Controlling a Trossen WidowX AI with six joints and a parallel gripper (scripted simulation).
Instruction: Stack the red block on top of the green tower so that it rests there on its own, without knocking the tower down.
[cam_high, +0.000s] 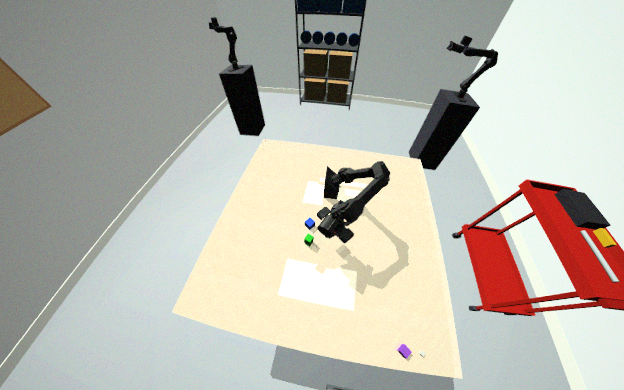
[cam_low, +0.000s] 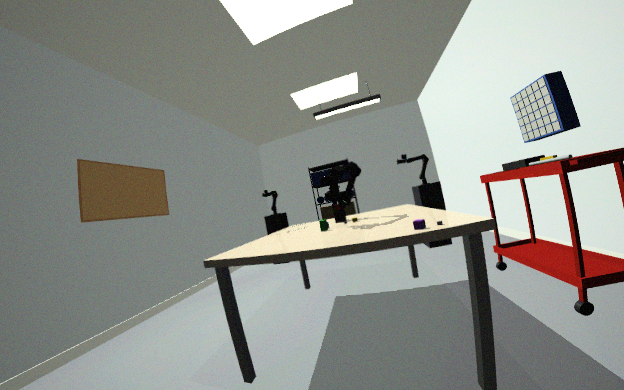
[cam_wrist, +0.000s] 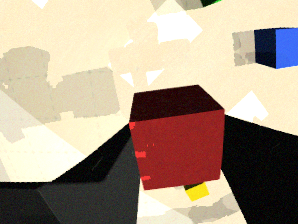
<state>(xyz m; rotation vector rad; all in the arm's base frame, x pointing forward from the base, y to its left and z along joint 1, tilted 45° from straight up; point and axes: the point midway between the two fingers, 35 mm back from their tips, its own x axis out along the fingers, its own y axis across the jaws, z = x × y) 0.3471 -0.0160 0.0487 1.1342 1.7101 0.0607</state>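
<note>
Right now my gripper tip is 13 cm to the left of the blue block, 11 cm above it and 8 cm past it. The rest, counted from my gripper tip: small yellow block: 16 cm behind, 11 cm below, 9 cm to the left; purple block: 44 cm ahead, 36 cm to the left, 11 cm below; red block: 1 cm above.
</note>
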